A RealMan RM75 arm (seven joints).
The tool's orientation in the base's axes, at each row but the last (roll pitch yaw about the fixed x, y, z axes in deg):
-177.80 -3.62 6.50
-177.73 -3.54 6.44
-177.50 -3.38 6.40
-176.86 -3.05 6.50
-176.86 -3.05 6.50
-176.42 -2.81 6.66
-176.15 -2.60 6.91
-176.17 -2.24 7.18
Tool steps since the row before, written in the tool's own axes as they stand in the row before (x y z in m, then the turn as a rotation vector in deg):
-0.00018 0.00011 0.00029 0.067 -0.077 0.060
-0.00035 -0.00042 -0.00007 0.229 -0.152 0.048
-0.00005 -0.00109 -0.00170 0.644 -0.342 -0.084
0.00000 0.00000 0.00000 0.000 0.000 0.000
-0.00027 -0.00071 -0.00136 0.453 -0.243 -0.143
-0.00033 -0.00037 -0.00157 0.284 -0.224 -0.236
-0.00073 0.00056 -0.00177 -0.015 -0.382 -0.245
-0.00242 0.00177 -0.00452 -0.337 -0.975 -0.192
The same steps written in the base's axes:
-0.00015 -0.00012 -0.00030 0.061 0.087 -0.053
-0.00040 0.00037 0.00006 0.212 0.179 -0.028
-0.00027 0.00099 0.00174 0.595 0.407 0.137
0.00000 0.00000 0.00000 0.000 0.000 0.000
-0.00041 0.00059 0.00138 0.415 0.284 0.180
-0.00044 0.00022 0.00157 0.245 0.239 0.263
-0.00072 -0.00077 0.00169 -0.071 0.359 0.269
-0.00231 -0.00238 0.00429 -0.464 0.909 0.243

